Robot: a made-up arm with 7 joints. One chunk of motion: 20 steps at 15 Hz.
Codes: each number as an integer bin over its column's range. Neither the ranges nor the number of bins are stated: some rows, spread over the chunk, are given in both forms.
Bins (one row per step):
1: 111 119 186 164 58 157 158
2: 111 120 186 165 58 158 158
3: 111 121 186 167 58 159 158
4: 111 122 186 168 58 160 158
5: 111 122 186 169 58 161 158
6: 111 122 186 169 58 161 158
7: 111 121 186 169 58 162 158
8: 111 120 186 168 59 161 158
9: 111 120 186 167 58 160 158
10: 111 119 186 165 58 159 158
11: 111 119 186 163 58 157 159
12: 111 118 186 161 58 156 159
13: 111 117 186 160 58 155 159
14: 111 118 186 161 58 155 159
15: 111 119 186 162 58 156 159
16: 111 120 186 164 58 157 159
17: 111 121 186 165 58 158 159
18: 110 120 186 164 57 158 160
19: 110 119 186 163 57 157 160
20: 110 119 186 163 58 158 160
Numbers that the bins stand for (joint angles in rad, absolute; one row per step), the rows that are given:
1: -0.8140 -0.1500 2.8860 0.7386 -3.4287 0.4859 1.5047
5: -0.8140 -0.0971 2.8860 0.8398 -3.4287 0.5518 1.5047
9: -0.8140 -0.1324 2.8860 0.7993 -3.4287 0.5353 1.5047
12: -0.8140 -0.1676 2.8860 0.6779 -3.4287 0.4694 1.5540
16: -0.8140 -0.1324 2.8860 0.7386 -3.4287 0.4859 1.5540
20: -0.8633 -0.1500 2.8860 0.7184 -3.4287 0.5024 1.6033
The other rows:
2: -0.8140 -0.1324 2.8860 0.7588 -3.4287 0.5024 1.5047
3: -0.8140 -0.1147 2.8860 0.7993 -3.4287 0.5188 1.5047
4: -0.8140 -0.0971 2.8860 0.8195 -3.4287 0.5353 1.5047
6: -0.8140 -0.0971 2.8860 0.8398 -3.4287 0.5518 1.5047
7: -0.8140 -0.1147 2.8860 0.8398 -3.4287 0.5682 1.5047
8: -0.8140 -0.1324 2.8860 0.8195 -3.3793 0.5518 1.5047
10: -0.8140 -0.1500 2.8860 0.7588 -3.4287 0.5188 1.5047
11: -0.8140 -0.1500 2.8860 0.7184 -3.4287 0.4859 1.5540
13: -0.8140 -0.1853 2.8860 0.6576 -3.4287 0.4529 1.5540
14: -0.8140 -0.1676 2.8860 0.6779 -3.4287 0.4529 1.5540
15: -0.8140 -0.1500 2.8860 0.6981 -3.4287 0.4694 1.5540
17: -0.8140 -0.1147 2.8860 0.7588 -3.4287 0.5024 1.5540
18: -0.8633 -0.1324 2.8860 0.7386 -3.4780 0.5024 1.6033
19: -0.8633 -0.1500 2.8860 0.7184 -3.4780 0.4859 1.6033

